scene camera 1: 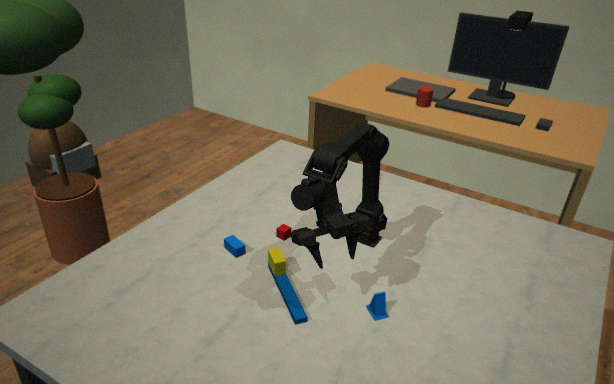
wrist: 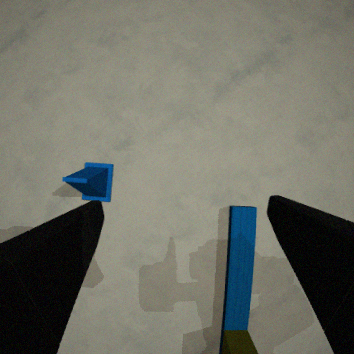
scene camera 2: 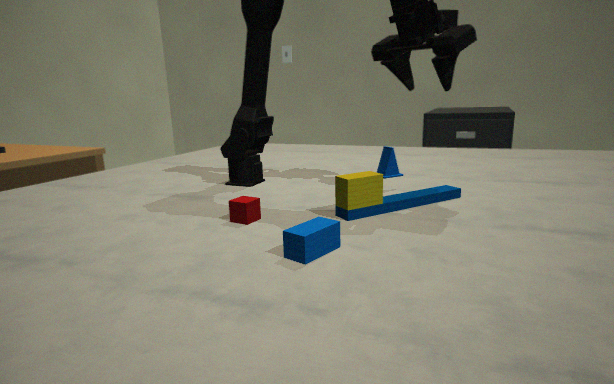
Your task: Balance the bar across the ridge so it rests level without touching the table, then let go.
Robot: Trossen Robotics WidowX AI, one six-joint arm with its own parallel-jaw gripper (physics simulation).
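Places are measured from the arm's base along level axes (x left, y down, z back), in metres.
Pixels of known places: gripper, fingertip midpoint: (scene camera 1: 337,263) (wrist: 186,206) (scene camera 2: 429,90); arm's base at its link origin: (scene camera 1: 368,239) (scene camera 2: 245,182).
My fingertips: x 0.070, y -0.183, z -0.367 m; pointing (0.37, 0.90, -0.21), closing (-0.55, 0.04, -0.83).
Observation:
For each thing: its middle in the pictures, then the offset to it from my fingertips. Level surfaces: height alone.
- long blue bar at the middle of its body: (wrist: 241,299) (scene camera 2: 402,187) (scene camera 1: 286,283) dx -0.152, dy +0.152, dz +0.016 m
- yellow block at the middle of its body: (scene camera 2: 359,189) (scene camera 1: 276,261) dx -0.221, dy +0.143, dz +0.069 m
- blue ridge at the middle of its body: (wrist: 87,180) (scene camera 2: 388,162) (scene camera 1: 378,303) dx +0.086, dy +0.153, dz +0.090 m
- red cube at the middle of its body: (scene camera 2: 245,209) (scene camera 1: 283,232) dx -0.301, dy +0.167, dz +0.223 m
- small blue block at the middle of its body: (scene camera 2: 312,239) (scene camera 1: 234,246) dx -0.383, dy +0.167, dz +0.079 m
- table at its surface level: dy +0.183 m
A long blue bar (scene camera 1: 291,299) (scene camera 2: 420,198) (wrist: 241,270) lies flat on the table, with a yellow block (scene camera 1: 277,261) (scene camera 2: 359,191) (wrist: 239,342) on top of one end. In the wrist view the yellow block is cut off by the lower edge. The blue ridge (scene camera 1: 378,305) (scene camera 2: 388,162) (wrist: 95,182), a wedge with a narrow top on a flat base, stands upright on the table apart from the bar, with nothing on it. My gripper (scene camera 1: 337,263) (scene camera 2: 429,90) (wrist: 186,206) is open and empty, high above the table. In the wrist view the bar's free end shows between the fingers, nearer the right one.
A red cube (scene camera 1: 283,232) (scene camera 2: 244,210) and a small blue block (scene camera 1: 234,246) (scene camera 2: 311,240) lie on the table near the bar's yellow-block end. Beyond the table (scene camera 1: 165,340) stand a wooden desk (scene camera 1: 350,92) with a monitor, a potted plant (scene camera 1: 72,225) and a dark cabinet (scene camera 2: 468,127).

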